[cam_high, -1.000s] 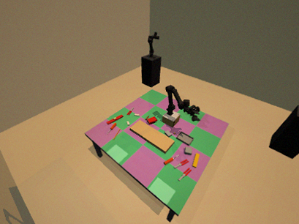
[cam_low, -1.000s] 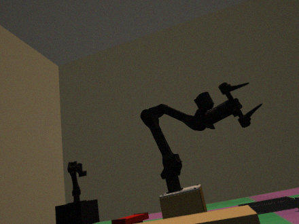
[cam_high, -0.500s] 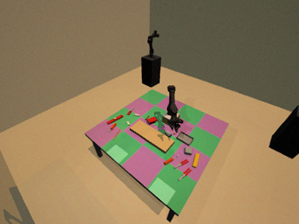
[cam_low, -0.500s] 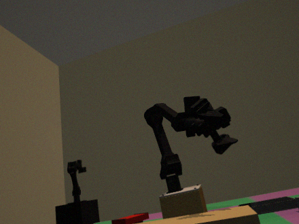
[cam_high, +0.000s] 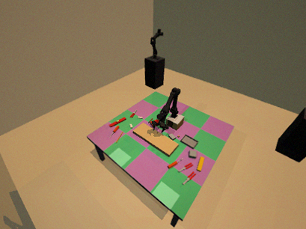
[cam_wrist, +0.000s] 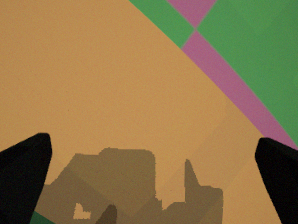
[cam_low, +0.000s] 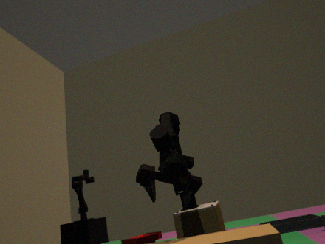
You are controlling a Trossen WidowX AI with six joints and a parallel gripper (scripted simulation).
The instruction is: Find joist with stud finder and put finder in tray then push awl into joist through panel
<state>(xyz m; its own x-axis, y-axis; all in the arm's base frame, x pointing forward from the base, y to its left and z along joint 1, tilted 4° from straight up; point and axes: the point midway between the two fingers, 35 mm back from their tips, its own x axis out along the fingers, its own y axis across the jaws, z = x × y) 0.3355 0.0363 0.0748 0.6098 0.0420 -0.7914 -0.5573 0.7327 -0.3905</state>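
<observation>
Right now my gripper tip is 180 mm to the left of the stud finder, 150 mm past it and 120 mm above it. From my gripper tip the other things lie so: grey block (410 mm to the left, 110 mm below, 90 mm behind); then awl (260 mm to the right, 150 mm behind, 130 mm below); then grey tray (290 mm to the left, 220 mm behind, 120 mm below).
</observation>
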